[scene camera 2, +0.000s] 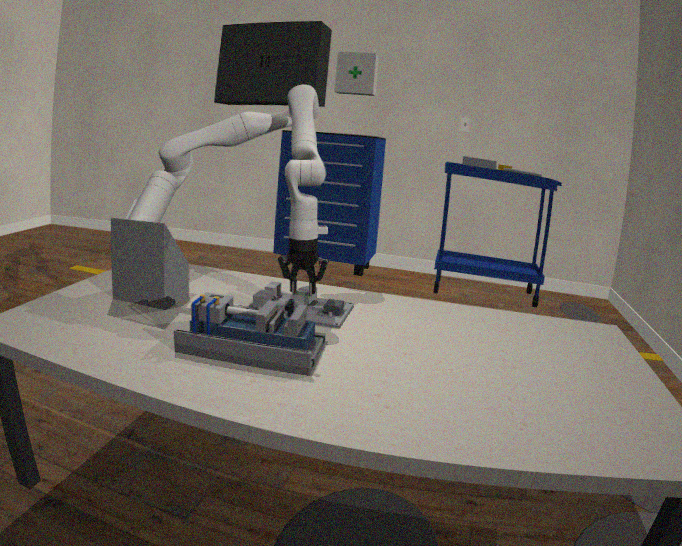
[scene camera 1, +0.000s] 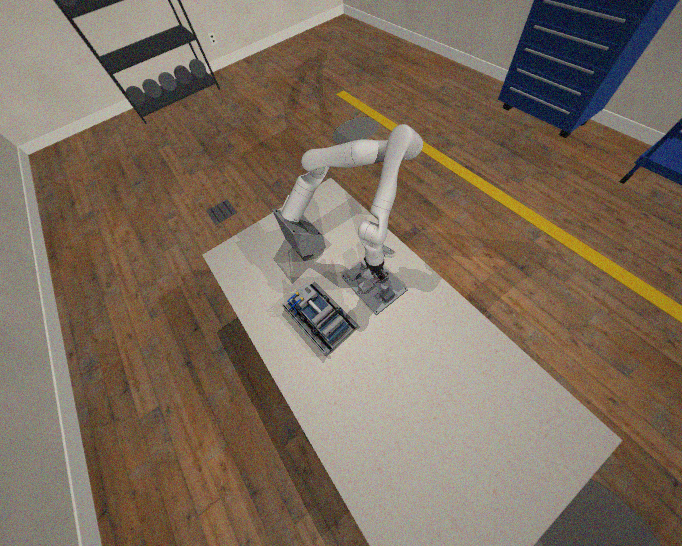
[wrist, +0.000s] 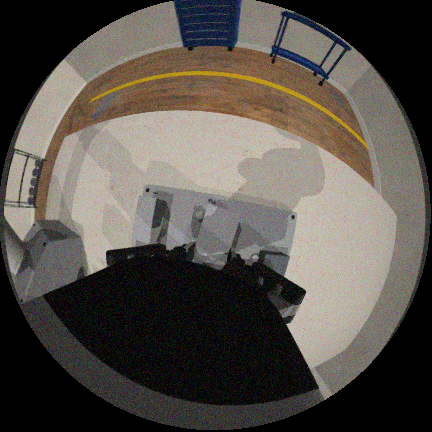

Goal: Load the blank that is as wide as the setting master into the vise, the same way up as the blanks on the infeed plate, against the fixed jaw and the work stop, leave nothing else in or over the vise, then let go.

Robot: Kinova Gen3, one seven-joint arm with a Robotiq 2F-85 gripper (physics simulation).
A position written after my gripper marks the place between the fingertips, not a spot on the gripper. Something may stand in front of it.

Observation:
In view: my gripper [scene camera 2: 302, 294] and a grey infeed plate [wrist: 262, 227].
My gripper also shows in the wrist view [wrist: 210, 252].

